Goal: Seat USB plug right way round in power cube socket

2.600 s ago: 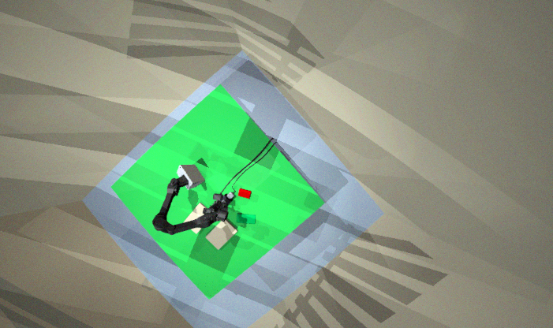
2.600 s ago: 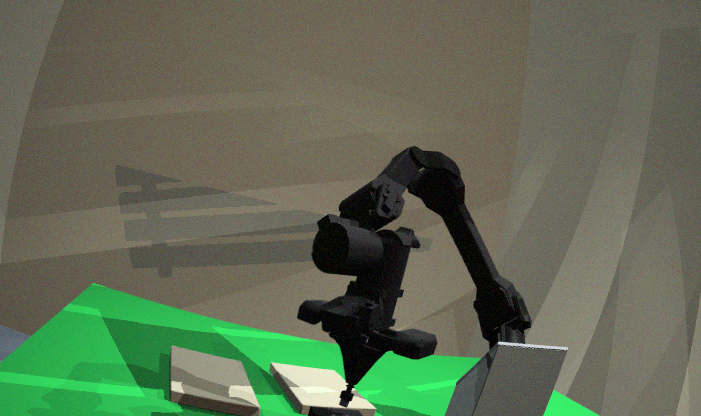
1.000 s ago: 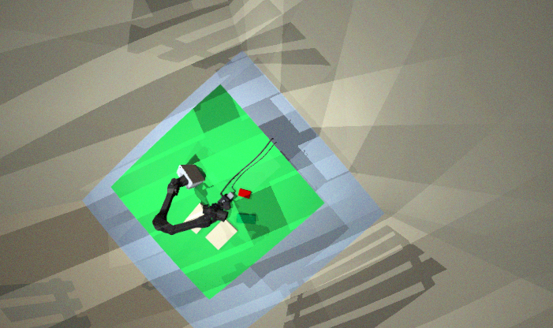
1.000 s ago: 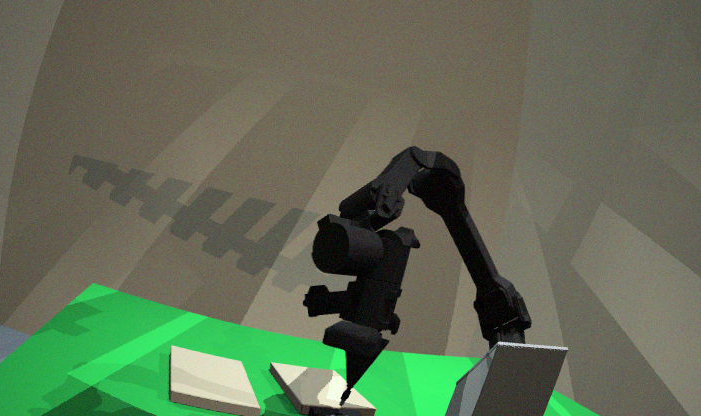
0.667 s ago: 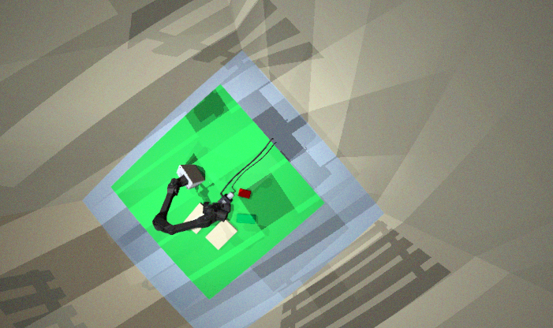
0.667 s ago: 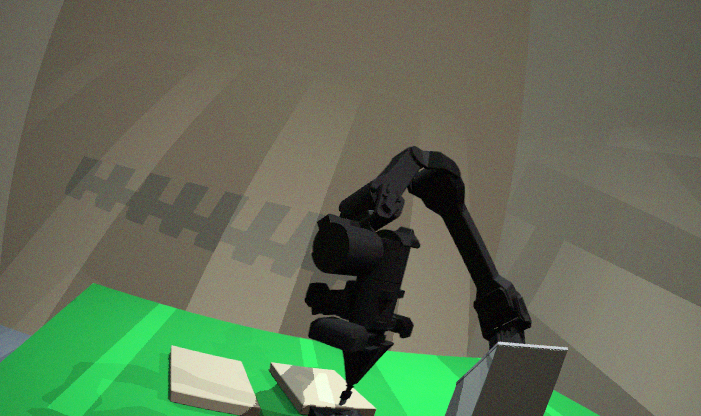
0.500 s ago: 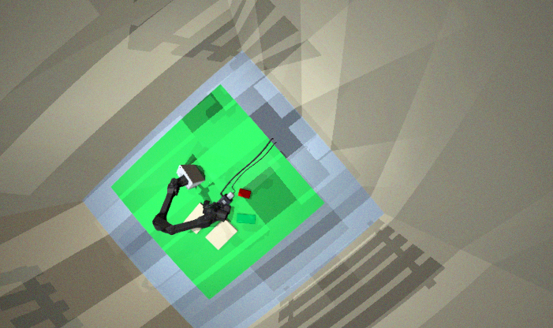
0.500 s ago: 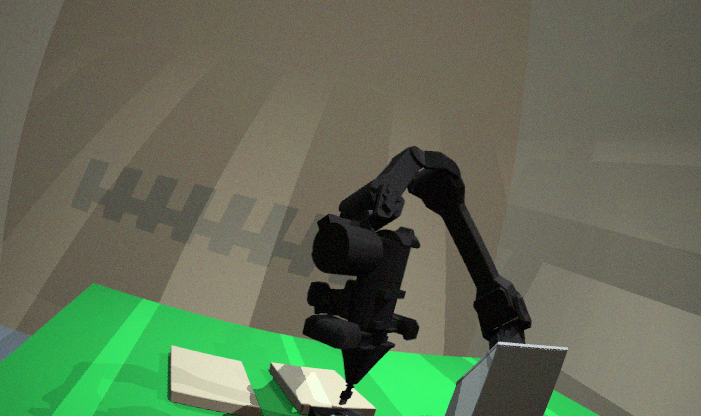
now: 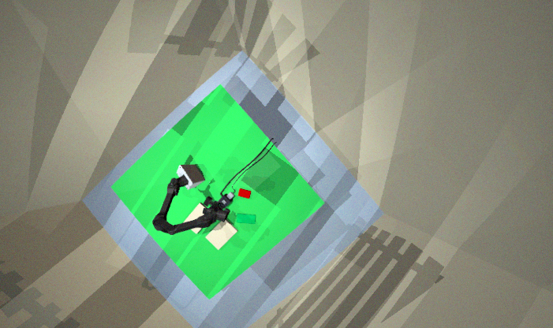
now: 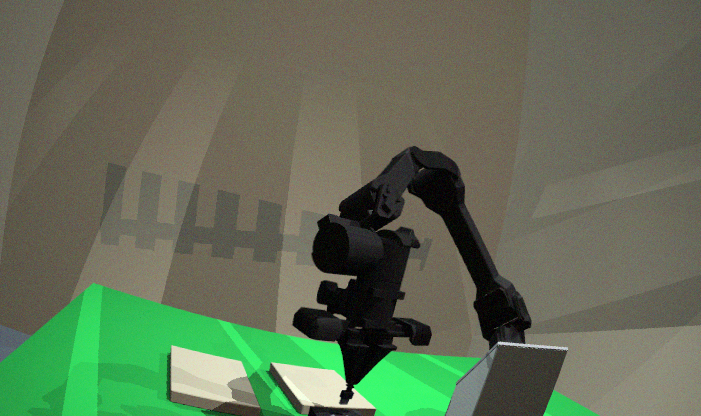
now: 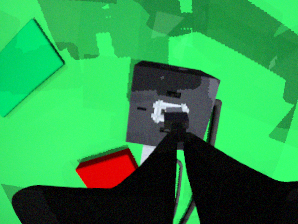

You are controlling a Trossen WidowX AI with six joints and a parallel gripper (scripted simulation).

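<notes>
My gripper tip is 20 mm above the usb plug. From my gripper tip the other things lie so: red block 150 mm to the left, 130 mm below, 60 mm ahead; dark green translucent piece 220 mm ahead, 130 mm below, 20 mm to the left.
</notes>
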